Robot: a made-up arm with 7 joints. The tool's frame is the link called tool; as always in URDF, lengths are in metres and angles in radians. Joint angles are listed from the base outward. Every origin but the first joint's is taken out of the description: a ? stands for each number. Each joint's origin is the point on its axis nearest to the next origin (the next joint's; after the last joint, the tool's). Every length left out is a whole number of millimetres.
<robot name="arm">
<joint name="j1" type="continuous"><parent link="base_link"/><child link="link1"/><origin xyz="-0.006 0.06 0.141" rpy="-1.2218 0 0"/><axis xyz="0 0 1"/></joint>
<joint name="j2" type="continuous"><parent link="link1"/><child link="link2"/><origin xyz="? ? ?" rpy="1.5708 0 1.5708"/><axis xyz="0 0 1"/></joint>
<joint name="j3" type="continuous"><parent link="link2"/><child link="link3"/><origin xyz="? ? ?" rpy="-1.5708 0 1.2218"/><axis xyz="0 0 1"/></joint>
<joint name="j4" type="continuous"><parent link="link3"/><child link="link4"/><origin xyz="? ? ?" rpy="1.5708 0 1.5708"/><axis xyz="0 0 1"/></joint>
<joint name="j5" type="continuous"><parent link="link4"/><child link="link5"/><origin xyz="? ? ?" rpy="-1.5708 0 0"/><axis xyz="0 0 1"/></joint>
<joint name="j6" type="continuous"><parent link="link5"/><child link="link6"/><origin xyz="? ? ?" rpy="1.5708 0 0"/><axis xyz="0 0 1"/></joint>
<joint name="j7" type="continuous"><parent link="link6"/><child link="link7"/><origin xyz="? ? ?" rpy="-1.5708 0 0"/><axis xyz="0 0 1"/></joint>
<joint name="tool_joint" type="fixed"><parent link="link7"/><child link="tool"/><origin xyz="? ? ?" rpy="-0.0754 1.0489 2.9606"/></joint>
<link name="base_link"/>
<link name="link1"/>
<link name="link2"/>
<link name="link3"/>
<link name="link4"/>
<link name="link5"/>
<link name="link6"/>
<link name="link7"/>
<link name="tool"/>
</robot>
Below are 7 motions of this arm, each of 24 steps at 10 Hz.
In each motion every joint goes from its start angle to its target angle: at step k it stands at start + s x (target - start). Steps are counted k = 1, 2, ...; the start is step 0. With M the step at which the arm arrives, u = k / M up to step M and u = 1 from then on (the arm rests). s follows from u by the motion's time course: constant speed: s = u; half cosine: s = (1 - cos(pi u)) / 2; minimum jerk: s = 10 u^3 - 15 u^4 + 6 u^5.
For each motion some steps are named. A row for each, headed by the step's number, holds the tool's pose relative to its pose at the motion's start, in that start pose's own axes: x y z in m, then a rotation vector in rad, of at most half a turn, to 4 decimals.
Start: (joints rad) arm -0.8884 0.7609 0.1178 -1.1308 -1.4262 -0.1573 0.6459
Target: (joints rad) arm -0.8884 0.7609 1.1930 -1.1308 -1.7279 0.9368 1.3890
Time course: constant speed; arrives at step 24
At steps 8, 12, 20, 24:
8: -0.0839 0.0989 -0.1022 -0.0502 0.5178 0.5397
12: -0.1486 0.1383 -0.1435 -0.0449 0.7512 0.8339
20: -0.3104 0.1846 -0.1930 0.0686 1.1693 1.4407
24: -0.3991 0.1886 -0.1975 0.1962 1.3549 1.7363

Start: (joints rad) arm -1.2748 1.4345 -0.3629 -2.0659 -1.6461 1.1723 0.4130
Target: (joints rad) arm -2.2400 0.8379 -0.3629 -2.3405 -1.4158 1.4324 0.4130
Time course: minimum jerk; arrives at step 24
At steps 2, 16, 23, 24:
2: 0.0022 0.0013 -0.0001 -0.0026 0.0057 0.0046
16: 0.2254 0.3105 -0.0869 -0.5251 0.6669 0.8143
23: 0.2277 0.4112 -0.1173 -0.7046 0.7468 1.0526
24: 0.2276 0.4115 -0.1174 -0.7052 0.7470 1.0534

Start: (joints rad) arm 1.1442 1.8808 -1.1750 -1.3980 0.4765 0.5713 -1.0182
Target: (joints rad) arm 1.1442 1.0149 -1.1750 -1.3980 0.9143 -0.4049 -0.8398
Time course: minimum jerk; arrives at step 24
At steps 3, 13, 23, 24:
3: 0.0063 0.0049 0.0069 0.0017 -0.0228 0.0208
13: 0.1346 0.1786 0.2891 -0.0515 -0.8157 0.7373
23: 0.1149 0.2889 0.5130 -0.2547 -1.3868 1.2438
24: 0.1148 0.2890 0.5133 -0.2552 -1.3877 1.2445

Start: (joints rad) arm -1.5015 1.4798 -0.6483 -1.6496 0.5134 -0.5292 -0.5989
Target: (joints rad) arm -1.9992 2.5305 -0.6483 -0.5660 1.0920 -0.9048 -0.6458
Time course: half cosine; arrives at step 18
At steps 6, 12, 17, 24:
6: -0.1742 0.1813 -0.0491 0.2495 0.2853 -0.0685
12: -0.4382 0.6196 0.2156 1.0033 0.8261 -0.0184
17: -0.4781 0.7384 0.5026 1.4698 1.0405 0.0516
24: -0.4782 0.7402 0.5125 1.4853 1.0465 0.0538

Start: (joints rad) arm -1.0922 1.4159 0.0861 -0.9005 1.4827 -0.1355 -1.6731
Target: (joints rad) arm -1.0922 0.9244 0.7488 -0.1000 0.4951 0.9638 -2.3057
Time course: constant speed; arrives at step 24
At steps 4, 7, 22, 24:
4: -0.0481 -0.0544 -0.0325 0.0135 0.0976 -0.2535
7: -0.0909 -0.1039 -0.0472 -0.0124 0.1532 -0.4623
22: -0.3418 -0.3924 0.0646 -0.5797 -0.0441 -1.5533
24: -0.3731 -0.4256 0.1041 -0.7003 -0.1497 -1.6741

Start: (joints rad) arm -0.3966 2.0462 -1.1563 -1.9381 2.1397 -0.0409 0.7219
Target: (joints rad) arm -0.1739 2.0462 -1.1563 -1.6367 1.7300 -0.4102 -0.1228
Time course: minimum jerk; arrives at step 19
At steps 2, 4, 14, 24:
2: -0.0001 0.0010 0.0009 0.0110 -0.0043 -0.0053
4: -0.0005 0.0069 0.0061 0.0745 -0.0281 -0.0350
14: -0.0226 0.0934 0.0775 1.0813 -0.2554 -0.4063
24: -0.0277 0.1058 0.0880 1.2355 -0.2690 -0.4555

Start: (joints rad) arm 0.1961 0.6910 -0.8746 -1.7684 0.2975 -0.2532 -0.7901
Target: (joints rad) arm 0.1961 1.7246 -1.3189 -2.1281 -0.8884 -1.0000 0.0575
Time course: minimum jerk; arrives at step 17
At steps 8, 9, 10, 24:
8: -0.1579 0.0095 0.0926 0.0033 -0.3929 -0.3908
9: -0.1989 0.0171 0.1218 -0.0622 -0.4905 -0.5064
10: -0.2387 0.0278 0.1522 -0.1495 -0.5776 -0.6236
24: -0.3534 0.0874 0.2592 -0.5567 -0.7705 -1.0097

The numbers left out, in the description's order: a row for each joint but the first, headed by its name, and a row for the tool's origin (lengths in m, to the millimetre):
j2: -0.026 -0.015 0
j3: 0.359 -0.137 0
j4: -0.022 -0.027 0
j5: 0.078 -0.411 0
j6: 0.005 -0.028 0
j7: -0.024 -0.047 0
tool: -0.006 0.023 0

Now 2 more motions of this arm.
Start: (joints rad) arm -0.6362 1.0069 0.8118 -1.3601 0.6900 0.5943 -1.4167
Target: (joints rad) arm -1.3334 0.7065 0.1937 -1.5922 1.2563 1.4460 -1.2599
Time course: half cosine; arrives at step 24
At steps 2, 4, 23, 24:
2: 0.0064 -0.0020 0.0059 -0.0179 -0.0178 -0.0052
4: 0.0250 -0.0074 0.0238 -0.0689 -0.0710 -0.0216
23: 0.2082 0.0465 0.5105 -0.4169 -1.2225 -0.6563
24: 0.2079 0.0472 0.5130 -0.4150 -1.2276 -0.6606

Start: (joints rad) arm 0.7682 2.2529 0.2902 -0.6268 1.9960 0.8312 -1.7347
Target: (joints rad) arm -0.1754 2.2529 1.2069 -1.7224 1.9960 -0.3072 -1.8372
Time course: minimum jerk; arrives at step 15
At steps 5, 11, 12, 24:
5: -0.0273 0.0882 0.1067 0.2556 -0.2401 0.4384
11: -0.5238 0.0229 0.4546 1.0698 -0.6977 2.0987
12: -0.5708 -0.0291 0.4741 1.1506 -0.7218 2.2648
24: -0.6078 -0.0818 0.4891 1.2259 -0.7415 2.4141

